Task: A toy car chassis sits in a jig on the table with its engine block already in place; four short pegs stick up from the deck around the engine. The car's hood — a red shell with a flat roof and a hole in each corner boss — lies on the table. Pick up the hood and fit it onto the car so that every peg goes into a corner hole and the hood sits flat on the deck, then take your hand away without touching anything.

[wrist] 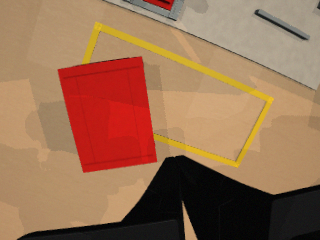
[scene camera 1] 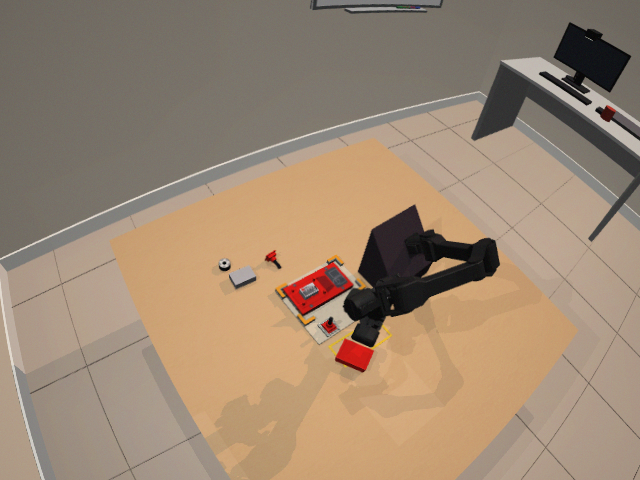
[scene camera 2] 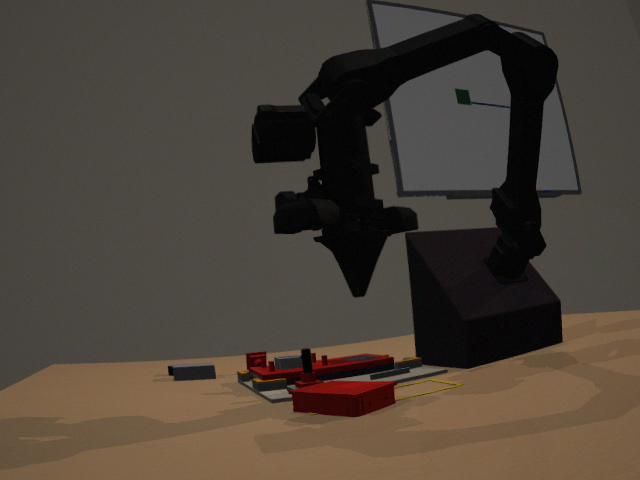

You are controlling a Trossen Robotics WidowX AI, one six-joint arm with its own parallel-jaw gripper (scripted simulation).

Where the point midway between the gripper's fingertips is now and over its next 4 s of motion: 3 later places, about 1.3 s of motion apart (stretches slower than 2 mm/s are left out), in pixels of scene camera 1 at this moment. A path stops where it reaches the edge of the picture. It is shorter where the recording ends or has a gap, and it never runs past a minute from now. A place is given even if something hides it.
The gripper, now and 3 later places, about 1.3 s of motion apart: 368,327; 358,346; 356,351; 355,355
